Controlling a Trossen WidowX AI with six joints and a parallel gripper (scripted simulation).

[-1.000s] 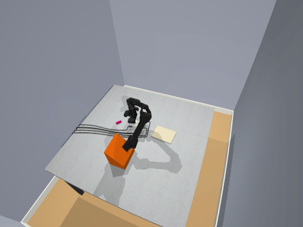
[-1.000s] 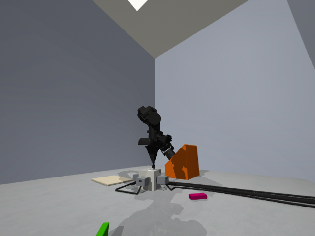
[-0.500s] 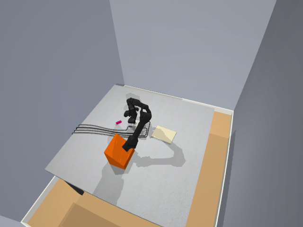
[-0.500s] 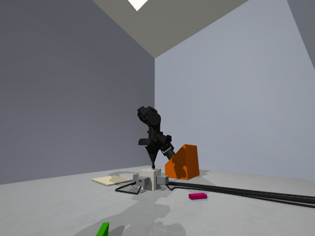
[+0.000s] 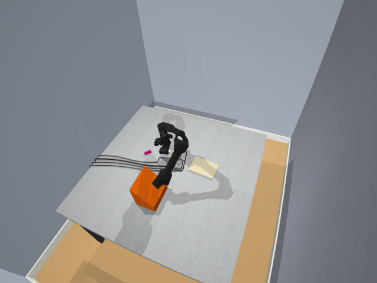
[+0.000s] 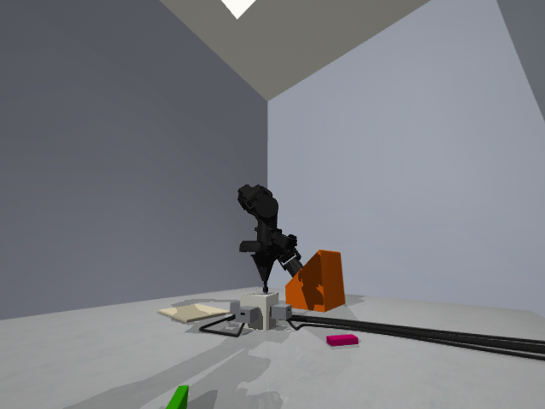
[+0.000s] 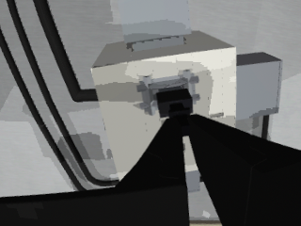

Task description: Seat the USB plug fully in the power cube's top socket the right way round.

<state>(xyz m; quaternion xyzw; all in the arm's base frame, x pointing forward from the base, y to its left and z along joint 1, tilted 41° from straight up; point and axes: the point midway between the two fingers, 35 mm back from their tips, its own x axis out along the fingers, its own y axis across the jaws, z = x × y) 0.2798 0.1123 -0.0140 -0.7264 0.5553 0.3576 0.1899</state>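
Now: the black USB plug 20 mm below my gripper tip. Also, from my gripper tip: magenta block (200 mm to the left, 100 mm below, 20 mm behind); beige pad (290 mm to the right, 100 mm below, 50 mm ahead); grey socket frame (40 mm below).
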